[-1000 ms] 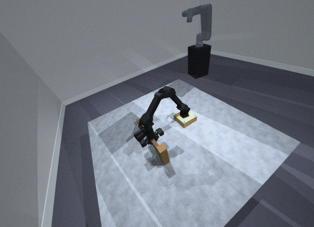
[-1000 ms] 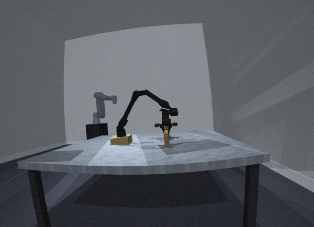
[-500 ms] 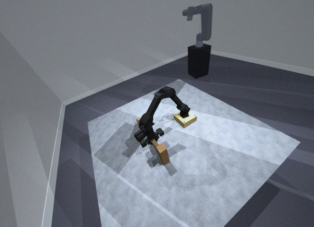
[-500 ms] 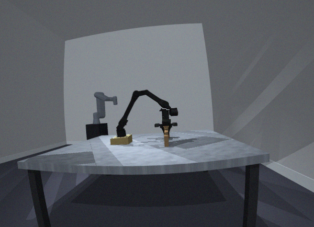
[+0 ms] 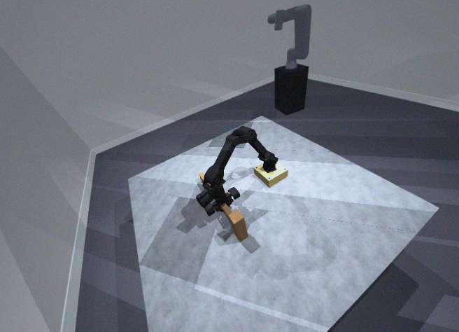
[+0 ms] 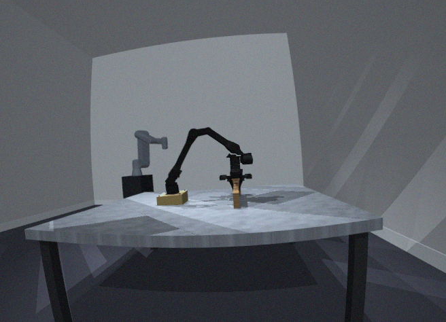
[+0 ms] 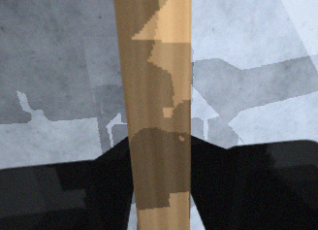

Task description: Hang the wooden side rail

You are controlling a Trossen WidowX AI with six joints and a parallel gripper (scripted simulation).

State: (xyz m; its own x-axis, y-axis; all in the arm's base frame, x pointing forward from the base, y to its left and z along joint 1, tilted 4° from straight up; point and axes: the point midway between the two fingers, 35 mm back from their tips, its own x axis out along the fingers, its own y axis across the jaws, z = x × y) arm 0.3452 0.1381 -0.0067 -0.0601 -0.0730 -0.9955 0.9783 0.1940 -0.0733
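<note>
Now: gripper tip 30 mm past the headboard post, 140 mm to the right of it and 40 mm below it.
</note>
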